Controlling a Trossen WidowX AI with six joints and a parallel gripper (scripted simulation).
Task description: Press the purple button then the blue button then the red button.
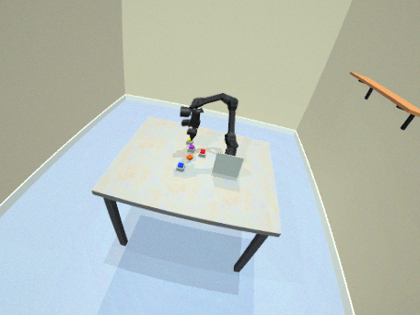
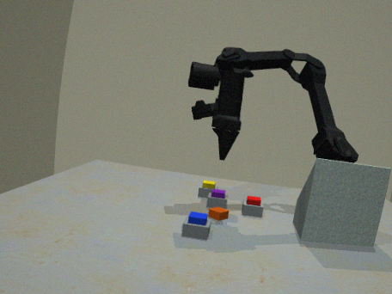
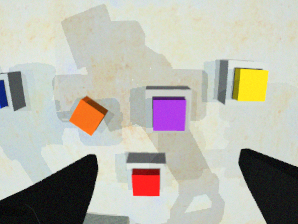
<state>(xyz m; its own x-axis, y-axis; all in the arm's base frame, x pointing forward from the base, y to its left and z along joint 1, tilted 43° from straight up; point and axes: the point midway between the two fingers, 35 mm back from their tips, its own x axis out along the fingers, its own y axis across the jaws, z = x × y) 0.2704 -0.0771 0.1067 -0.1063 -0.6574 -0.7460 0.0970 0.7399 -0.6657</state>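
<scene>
Right now my gripper tip is 10 mm to the left of the purple button and 90 mm above it. From my gripper tip the other things lie so: orange block 90 mm to the left, 110 mm below; then red button 90 mm behind, 30 mm to the left, 90 mm below; then yellow button 20 mm ahead, 90 mm to the right, 90 mm below.
</scene>
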